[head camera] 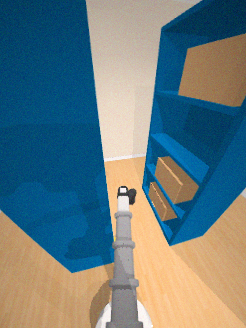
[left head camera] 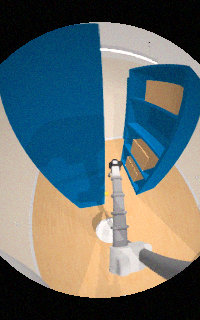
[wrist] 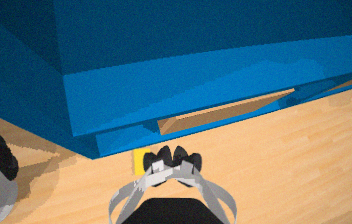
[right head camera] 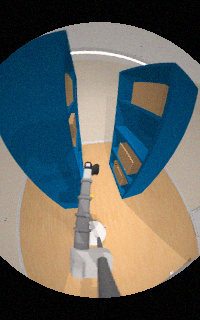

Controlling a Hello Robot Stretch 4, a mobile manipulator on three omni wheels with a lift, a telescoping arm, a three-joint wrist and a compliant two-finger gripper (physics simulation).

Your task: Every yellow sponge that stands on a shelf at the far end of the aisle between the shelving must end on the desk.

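Observation:
A yellow sponge lies on the floor beside the foot of the left blue shelving. Small bits of the sponge also show beside the arm in the head camera view, the left head view and the right head view. My gripper is shut and empty, its fingertips close together. It hangs above the floor in the aisle, and in the wrist view the sponge shows below and left of the fingertips. The desk does not show.
The right blue shelving holds cardboard boxes. Boxes stand in the left shelving. A low box shows near the gripper. A pale wall closes the aisle's far end.

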